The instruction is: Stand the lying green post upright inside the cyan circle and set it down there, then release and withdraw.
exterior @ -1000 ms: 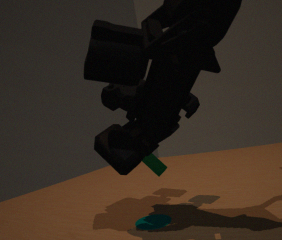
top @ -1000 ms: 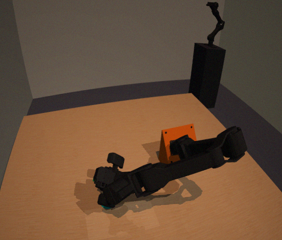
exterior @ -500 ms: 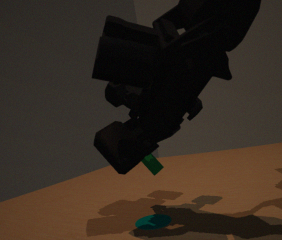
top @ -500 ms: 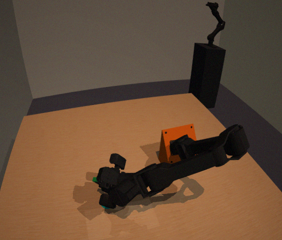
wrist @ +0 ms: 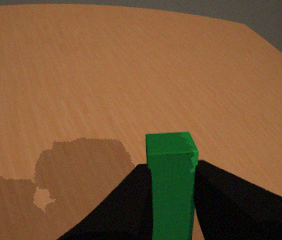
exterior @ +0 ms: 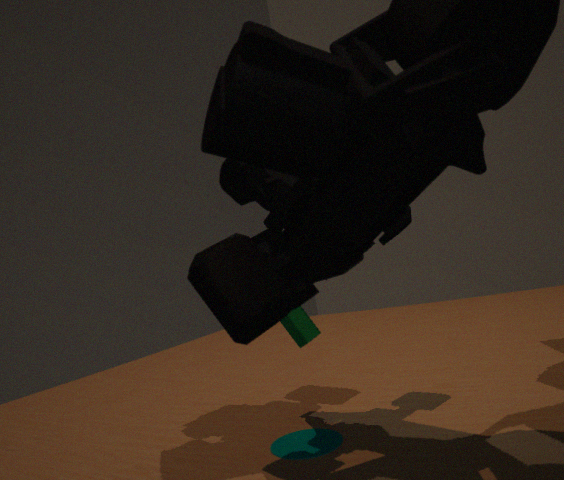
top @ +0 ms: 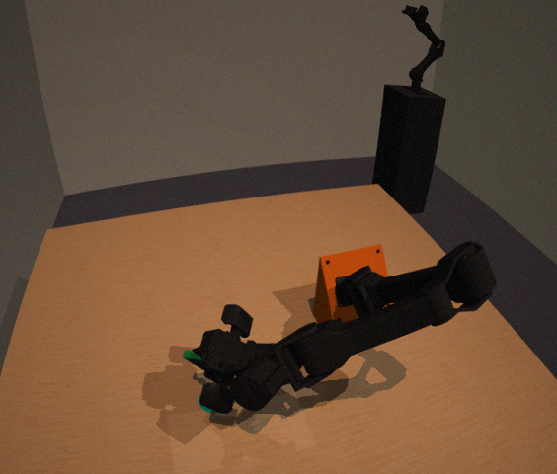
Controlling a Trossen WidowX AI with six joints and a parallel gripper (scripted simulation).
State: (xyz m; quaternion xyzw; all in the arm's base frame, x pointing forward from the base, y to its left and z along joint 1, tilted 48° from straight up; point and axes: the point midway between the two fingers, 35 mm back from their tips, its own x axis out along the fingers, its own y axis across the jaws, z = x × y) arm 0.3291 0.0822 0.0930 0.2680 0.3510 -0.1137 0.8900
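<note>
Right now my gripper tip is 2 cm past the cyan circle, 3 cm to the right of it and 13 cm above it. Round my gripper tip: green post (1 cm behind, 2 cm below).
</note>
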